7 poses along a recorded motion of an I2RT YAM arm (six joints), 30 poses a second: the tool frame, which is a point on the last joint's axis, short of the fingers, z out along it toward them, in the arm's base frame.
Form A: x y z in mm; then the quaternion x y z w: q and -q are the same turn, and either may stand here.
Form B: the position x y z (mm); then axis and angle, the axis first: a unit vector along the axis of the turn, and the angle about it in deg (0 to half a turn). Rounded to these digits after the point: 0 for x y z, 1 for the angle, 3 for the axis.
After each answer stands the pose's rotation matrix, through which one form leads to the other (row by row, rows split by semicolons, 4 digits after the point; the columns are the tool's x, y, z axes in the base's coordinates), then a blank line. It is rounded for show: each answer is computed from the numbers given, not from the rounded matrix.
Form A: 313 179 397 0.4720 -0.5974 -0.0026 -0.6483
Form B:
313 179 397 -0.620 0.785 0.003 99.2
0.2862 -0.5673 0.7722; -0.5606 0.5544 0.6151; -0.7771 -0.6089 -0.1594

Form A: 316 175 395 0.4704 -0.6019 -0.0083 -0.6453
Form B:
316 175 395 -0.616 0.788 0.011 99.6
0.2753 -0.5770 0.7690; -0.5555 0.5573 0.6171; -0.7846 -0.5971 -0.1671

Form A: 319 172 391 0.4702 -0.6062 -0.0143 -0.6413
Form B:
319 172 391 -0.613 0.790 0.019 100.2
0.2647 -0.5884 0.7640; -0.5517 0.5574 0.6204; -0.7909 -0.5857 -0.1771

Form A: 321 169 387 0.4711 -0.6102 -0.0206 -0.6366
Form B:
321 169 387 -0.611 0.791 0.027 100.9
0.2544 -0.6012 0.7575; -0.5487 0.5553 0.6250; -0.7963 -0.5747 -0.1886

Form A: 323 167 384 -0.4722 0.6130 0.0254 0.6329
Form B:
323 167 384 -0.610 0.792 0.033 101.5
0.2471 -0.6111 0.7520; -0.5468 0.5527 0.6289; -0.8000 -0.5666 -0.1975

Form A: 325 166 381 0.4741 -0.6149 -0.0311 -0.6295
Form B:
325 166 381 -0.610 0.791 0.040 102.0
0.2419 -0.6221 0.7446; -0.5438 0.5486 0.6351; -0.8036 -0.5586 -0.2056

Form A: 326 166 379 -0.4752 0.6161 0.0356 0.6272
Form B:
326 166 379 -0.610 0.791 0.046 102.3
0.2383 -0.6302 0.7390; -0.5409 0.5459 0.6399; -0.8066 -0.5522 -0.2107

